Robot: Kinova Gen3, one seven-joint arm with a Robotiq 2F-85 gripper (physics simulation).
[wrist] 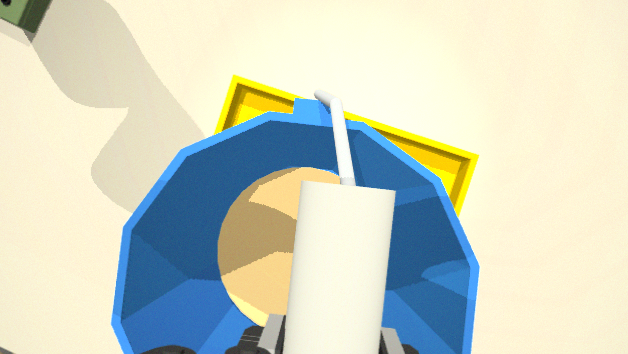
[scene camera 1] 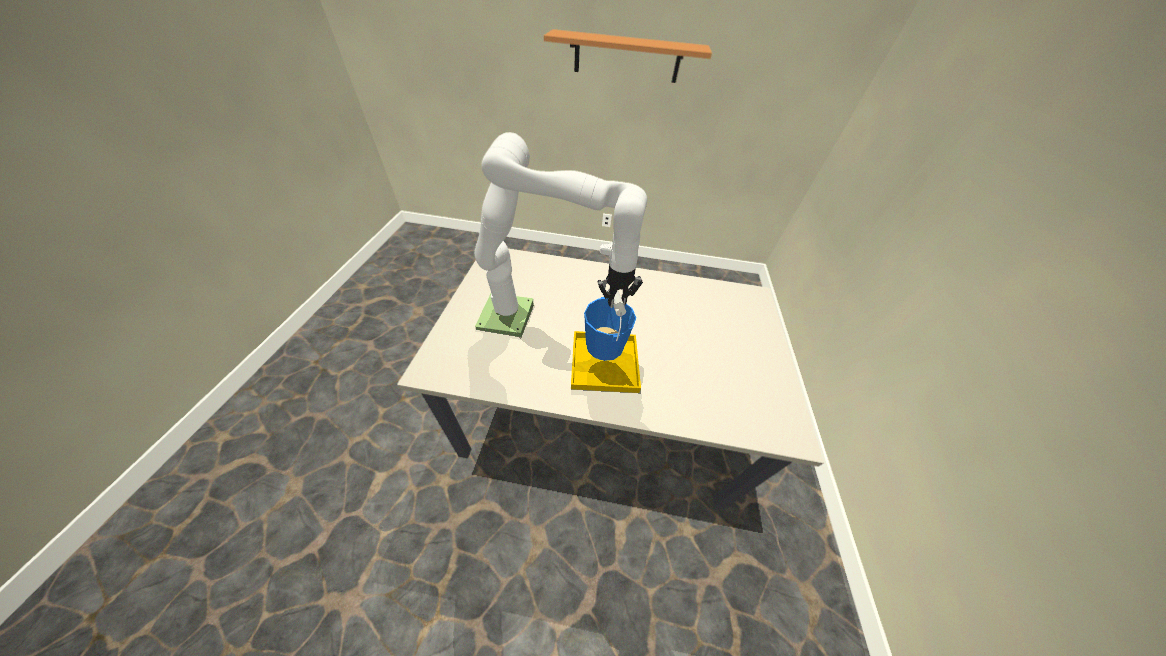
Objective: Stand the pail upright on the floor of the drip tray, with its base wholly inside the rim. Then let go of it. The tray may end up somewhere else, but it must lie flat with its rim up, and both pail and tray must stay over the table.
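Places are measured from the arm's base along level axes (x ahead, y left, z up), in centimetres.
Where they show: gripper, fingertip midpoint: (wrist: pixel 328 348) (scene camera 1: pixel 616 305); arm's base, origin of the base link: (scene camera 1: pixel 507 307).
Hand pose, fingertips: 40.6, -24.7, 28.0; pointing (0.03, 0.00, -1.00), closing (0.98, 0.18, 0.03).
Each offset is from my fingertips to the top centre of the thing, as dx, dy, dz. Level surfaces: height alone.
The blue pail {-1.5, +0.2, +3.1} (scene camera 1: pixel 605 344) (wrist: pixel 240 150) hangs upright, or nearly so, from its white handle grip {-0.1, +0.6, +3.1} (scene camera 1: pixel 620 309) (wrist: pixel 342 240). My gripper (scene camera 1: pixel 619 305) (wrist: pixel 332 345) is shut on that grip, above the pail's opening. The yellow drip tray {-0.5, +0.2, -27.7} (scene camera 1: pixel 605 389) (wrist: pixel 425 141) lies flat on the table with its rim up, under the pail. In the scene view the pail is over the rear and middle of the tray, and its shadow falls on the tray floor towards the front, with the base apparently above the floor. In the wrist view the pail hides most of the tray.
The arm's green base plate (scene camera 1: pixel 491 324) (wrist: pixel 30 15) is on the table {dz -31.1} (scene camera 1: pixel 709 350), left of the tray. The table's front edge runs a little in front of the tray. An orange wall shelf (scene camera 1: pixel 627 43) is high on the back wall.
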